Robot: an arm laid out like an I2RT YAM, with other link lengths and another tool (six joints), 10 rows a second.
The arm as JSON. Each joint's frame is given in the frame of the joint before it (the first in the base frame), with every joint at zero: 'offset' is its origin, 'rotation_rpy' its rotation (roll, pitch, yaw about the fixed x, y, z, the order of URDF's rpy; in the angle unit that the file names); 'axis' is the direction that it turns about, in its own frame. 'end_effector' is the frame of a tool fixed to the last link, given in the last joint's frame.
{
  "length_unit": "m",
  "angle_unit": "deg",
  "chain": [
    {
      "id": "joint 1",
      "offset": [
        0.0,
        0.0,
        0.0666
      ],
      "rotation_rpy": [
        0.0,
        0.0,
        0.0
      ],
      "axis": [
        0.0,
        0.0,
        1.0
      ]
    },
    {
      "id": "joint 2",
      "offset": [
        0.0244,
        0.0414,
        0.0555
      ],
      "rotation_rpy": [
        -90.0,
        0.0,
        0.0
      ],
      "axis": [
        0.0,
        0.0,
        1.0
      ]
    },
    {
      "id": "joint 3",
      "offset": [
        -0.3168,
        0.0,
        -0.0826
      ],
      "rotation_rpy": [
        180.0,
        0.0,
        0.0
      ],
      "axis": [
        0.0,
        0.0,
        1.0
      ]
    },
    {
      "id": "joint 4",
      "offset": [
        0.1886,
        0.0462,
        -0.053
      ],
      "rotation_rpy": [
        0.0,
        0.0,
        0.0
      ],
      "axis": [
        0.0,
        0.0,
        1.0
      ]
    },
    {
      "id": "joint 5",
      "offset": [
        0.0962,
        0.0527,
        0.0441
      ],
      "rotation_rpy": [
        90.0,
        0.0,
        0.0
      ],
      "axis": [
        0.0,
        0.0,
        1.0
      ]
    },
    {
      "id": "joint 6",
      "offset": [
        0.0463,
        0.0,
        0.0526
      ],
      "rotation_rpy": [
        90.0,
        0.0,
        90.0
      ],
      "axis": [
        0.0,
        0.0,
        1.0
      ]
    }
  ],
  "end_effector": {
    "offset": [
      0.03,
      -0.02,
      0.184
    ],
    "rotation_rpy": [
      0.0,
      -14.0,
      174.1
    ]
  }
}
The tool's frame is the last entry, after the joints.
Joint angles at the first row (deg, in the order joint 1, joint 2, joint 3, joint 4, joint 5, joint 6):
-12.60, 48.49, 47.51, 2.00, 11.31, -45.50
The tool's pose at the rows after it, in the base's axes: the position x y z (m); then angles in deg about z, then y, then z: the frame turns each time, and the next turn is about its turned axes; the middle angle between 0 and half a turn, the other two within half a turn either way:
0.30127, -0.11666, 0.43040, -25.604, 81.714, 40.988
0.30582, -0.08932, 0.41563, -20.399, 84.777, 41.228
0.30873, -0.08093, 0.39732, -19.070, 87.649, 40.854
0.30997, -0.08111, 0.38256, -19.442, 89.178, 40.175
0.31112, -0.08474, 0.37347, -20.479, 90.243, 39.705
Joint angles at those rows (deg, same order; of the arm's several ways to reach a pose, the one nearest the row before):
-7.57, 46.17, 49.76, -5.96, 8.89, -43.22
-2.64, 45.32, 50.70, -10.77, 8.51, -42.06
-0.27, 45.32, 50.19, -13.21, 9.49, -41.39
0.69, 45.28, 48.51, -13.26, 10.86, -41.30
1.01, 45.61, 47.66, -13.28, 12.20, -41.10

